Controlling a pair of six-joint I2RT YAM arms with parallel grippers.
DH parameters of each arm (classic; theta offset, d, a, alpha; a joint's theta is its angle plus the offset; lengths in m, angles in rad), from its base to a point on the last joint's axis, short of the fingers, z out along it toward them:
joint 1: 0 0.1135 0.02 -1.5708
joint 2: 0 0 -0.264 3.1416
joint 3: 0.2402 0 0.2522 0
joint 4: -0.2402 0 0.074 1.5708
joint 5: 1.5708 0 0 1.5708
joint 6: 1.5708 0.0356 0 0
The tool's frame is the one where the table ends.
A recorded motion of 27 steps. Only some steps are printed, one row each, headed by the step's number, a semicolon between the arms.
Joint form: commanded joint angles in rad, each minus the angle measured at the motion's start. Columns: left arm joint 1, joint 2, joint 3, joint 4, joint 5, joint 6; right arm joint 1, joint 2, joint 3, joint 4, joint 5, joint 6.
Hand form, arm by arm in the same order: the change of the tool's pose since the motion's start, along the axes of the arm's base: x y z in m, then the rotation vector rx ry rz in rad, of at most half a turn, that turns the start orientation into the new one. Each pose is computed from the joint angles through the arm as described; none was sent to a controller.
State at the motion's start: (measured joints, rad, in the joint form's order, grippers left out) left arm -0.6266 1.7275 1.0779 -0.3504 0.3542 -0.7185; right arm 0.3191 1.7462 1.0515 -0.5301 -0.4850 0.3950
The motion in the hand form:
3: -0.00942 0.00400 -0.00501 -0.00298 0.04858 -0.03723; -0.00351 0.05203 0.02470 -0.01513 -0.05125 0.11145
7: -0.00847 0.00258 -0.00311 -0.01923 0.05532 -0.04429; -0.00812 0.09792 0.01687 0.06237 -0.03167 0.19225
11: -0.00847 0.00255 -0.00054 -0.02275 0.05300 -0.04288; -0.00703 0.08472 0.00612 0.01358 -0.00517 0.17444
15: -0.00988 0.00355 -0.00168 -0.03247 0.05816 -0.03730; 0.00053 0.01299 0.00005 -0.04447 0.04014 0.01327
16: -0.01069 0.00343 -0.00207 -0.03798 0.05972 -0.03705; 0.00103 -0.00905 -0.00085 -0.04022 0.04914 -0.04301
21: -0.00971 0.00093 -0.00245 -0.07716 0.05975 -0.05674; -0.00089 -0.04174 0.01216 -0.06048 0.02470 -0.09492
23: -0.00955 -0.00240 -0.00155 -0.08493 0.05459 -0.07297; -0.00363 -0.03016 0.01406 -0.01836 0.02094 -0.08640
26: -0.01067 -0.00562 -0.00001 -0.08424 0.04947 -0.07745; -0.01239 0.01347 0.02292 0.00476 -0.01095 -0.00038
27: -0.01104 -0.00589 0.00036 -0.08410 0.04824 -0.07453; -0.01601 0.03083 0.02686 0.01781 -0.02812 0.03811
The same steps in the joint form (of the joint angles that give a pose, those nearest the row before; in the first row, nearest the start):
3: -0.0024 -0.0156 -0.0317 -0.0268 0.0446 0.0146; 0.1505 0.0133 0.1165 -0.0498 0.0455 0.0269
7: -0.0023 -0.0133 -0.0230 -0.0281 0.0629 0.0114; 0.2628 0.0880 0.1649 0.0223 -0.0119 0.0922
11: -0.0024 -0.0185 -0.0190 -0.0324 0.0634 0.0090; 0.2327 0.0955 0.1406 -0.0046 0.0114 0.0654
15: -0.0018 -0.0240 -0.0320 -0.0193 0.0701 -0.0020; 0.0399 0.0309 0.0469 -0.0605 0.0356 0.0180
16: -0.0031 -0.0261 -0.0373 -0.0123 0.0738 -0.0067; -0.0246 0.0087 0.0165 -0.0617 0.0281 0.0114
21: -0.0039 -0.0210 -0.0411 0.0207 0.1106 -0.0090; -0.1207 -0.0516 0.0038 -0.1151 0.0416 -0.0455
23: -0.0107 -0.0156 -0.0330 0.0246 0.1184 -0.0027; -0.0860 -0.0625 -0.0067 -0.0827 0.0114 -0.0039
26: -0.0207 -0.0154 -0.0271 0.0243 0.1124 -0.0059; 0.0537 -0.0707 0.0123 -0.0449 0.0186 0.0571
27: -0.0222 -0.0171 -0.0279 0.0259 0.1092 -0.0096; 0.1074 -0.0693 0.0256 -0.0279 0.0198 0.0751

